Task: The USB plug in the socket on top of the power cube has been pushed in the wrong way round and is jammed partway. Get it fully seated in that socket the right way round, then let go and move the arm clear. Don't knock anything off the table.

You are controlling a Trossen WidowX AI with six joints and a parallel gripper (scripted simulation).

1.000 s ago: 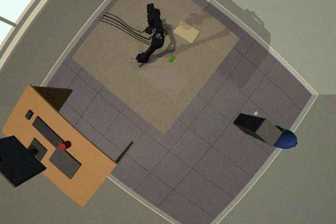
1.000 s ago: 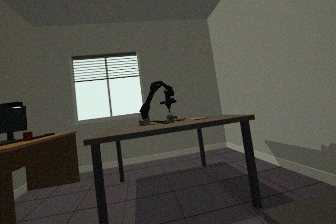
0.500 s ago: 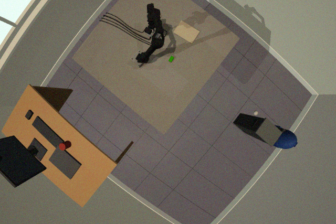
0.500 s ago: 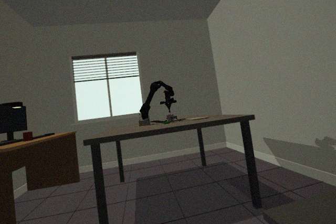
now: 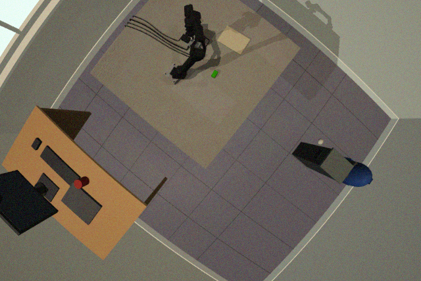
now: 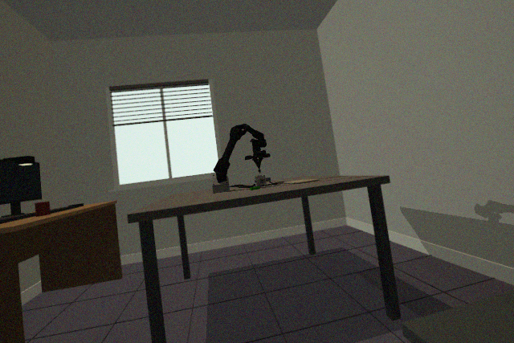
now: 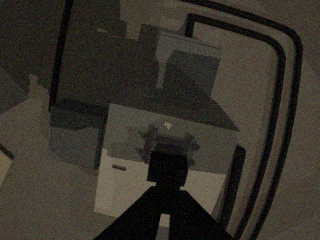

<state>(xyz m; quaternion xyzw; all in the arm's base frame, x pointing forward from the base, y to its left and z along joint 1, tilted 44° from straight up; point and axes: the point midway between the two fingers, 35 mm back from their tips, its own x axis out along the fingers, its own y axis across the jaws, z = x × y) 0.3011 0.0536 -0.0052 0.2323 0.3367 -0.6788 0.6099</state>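
Now: gripper tip 20 mm above the dark USB plug. Round my gripper tip: tan sheet (250 mm to the right, 220 mm ahead, 130 mm below); small green block (280 mm to the right, 130 mm below, 110 mm behind).
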